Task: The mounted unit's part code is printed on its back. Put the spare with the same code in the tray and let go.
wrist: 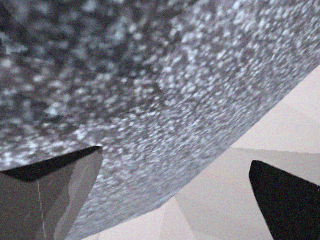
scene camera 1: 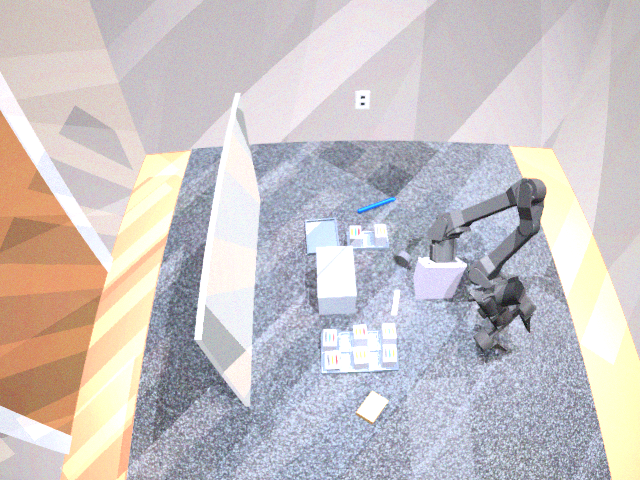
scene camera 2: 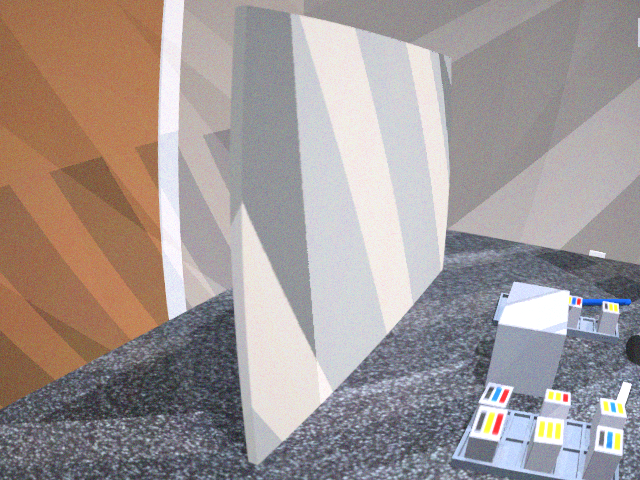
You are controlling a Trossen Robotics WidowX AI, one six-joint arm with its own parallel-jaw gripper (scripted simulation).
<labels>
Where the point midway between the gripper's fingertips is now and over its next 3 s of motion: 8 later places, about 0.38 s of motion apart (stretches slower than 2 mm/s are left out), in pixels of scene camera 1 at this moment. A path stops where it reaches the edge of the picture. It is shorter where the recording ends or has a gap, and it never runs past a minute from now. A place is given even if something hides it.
My gripper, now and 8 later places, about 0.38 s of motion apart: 517, 341; 512, 366; 492, 389; 460, 396; 401, 382; 342, 341; 310, 283; 302, 253; 302, 251
</labels>
